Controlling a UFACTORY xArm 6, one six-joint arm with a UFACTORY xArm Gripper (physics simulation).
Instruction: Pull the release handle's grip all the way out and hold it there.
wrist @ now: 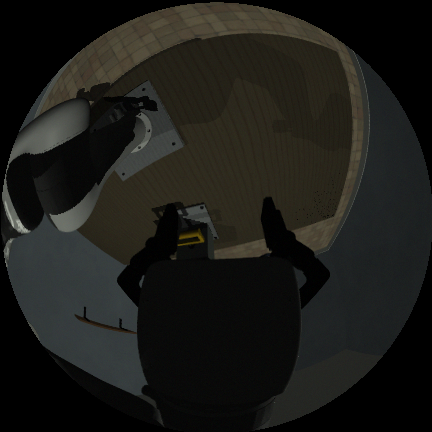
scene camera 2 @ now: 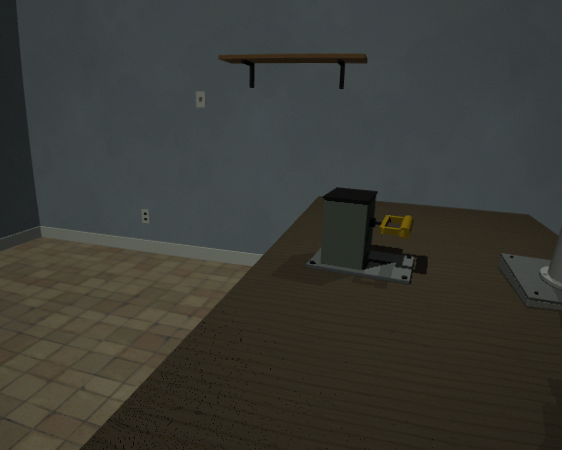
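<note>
The release handle's yellow grip is a small frame with a thick round bar. A short dark rod joins it to the side of a grey-green box with a black top. The box stands upright on a light base plate. The grip sits close to the box, well above the plate. My gripper is open and empty. In the wrist view the grip shows beside the left finger, which hides part of it; whether they touch cannot be told. The gripper does not show in the scene view.
The table bears the box and the arm's grey mounting plate. The white and black arm shows at the left of the wrist view. A wooden shelf is on the wall behind. Tiled floor lies past the table edge.
</note>
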